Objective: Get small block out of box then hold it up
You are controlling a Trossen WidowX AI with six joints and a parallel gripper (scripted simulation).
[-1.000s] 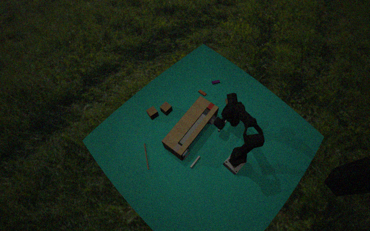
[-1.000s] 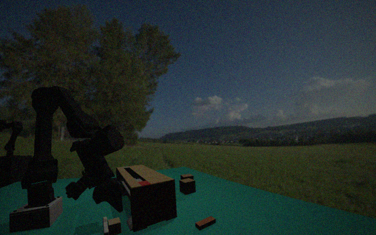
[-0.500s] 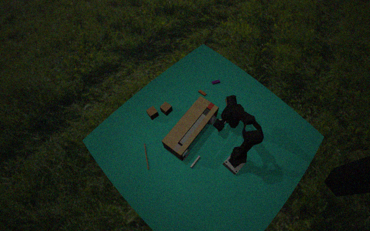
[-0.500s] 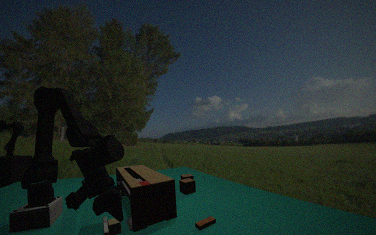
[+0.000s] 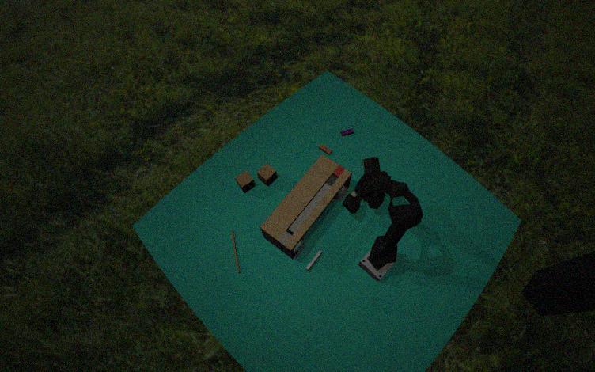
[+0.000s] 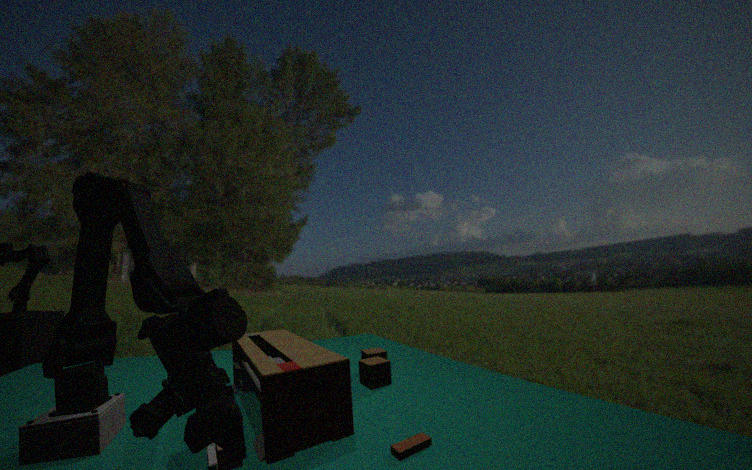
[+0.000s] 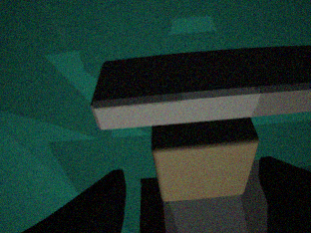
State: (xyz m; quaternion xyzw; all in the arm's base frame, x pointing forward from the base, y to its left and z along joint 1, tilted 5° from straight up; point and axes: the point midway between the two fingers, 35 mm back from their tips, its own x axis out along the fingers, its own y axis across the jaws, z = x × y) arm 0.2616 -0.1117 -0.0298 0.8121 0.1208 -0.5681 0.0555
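Now: gripper tip 2 cm past the tan block. Round my gripper tip: purple block (26 cm ahead, 21 cm to the right, 1 cm below); long brown box (2 cm ahead, 17 cm to the left, 4 cm above); thin rod (9 cm ahead, 52 cm to the left, 2 cm below).
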